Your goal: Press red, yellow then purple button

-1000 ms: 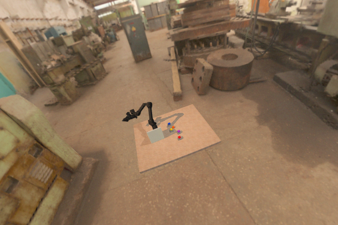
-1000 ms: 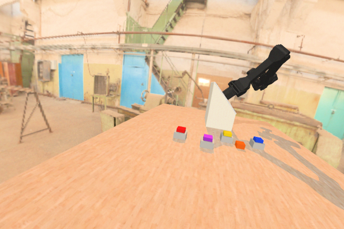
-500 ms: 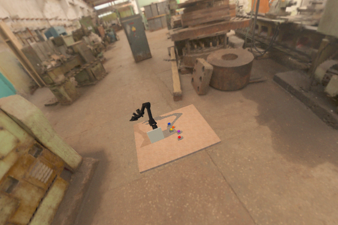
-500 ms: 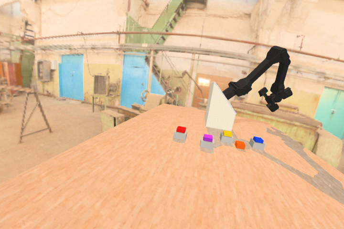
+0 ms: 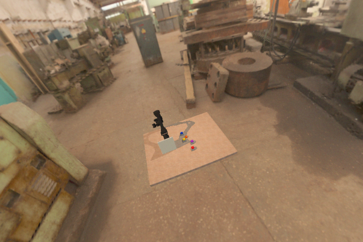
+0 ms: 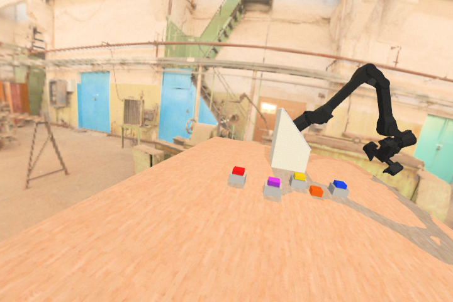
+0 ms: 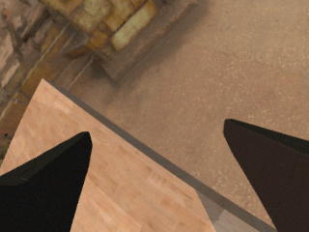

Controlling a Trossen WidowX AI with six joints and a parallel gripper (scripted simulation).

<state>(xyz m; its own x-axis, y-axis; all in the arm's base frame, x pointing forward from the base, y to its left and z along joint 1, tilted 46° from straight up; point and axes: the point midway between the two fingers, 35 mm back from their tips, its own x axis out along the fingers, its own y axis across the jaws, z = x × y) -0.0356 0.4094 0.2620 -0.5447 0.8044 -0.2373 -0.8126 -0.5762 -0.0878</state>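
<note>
Now: gripper tip 70 cm to the left of the red button, 31 cm short of it and 1 cm above it. Also, from my gripper tip: yellow button: 50 cm to the right, 28 cm ahead, 1 cm below; then blue button: 37 cm to the right, 30 cm ahead, 1 cm below; then orange block: 45 cm to the right, 33 cm ahead, 3 cm below.
</note>
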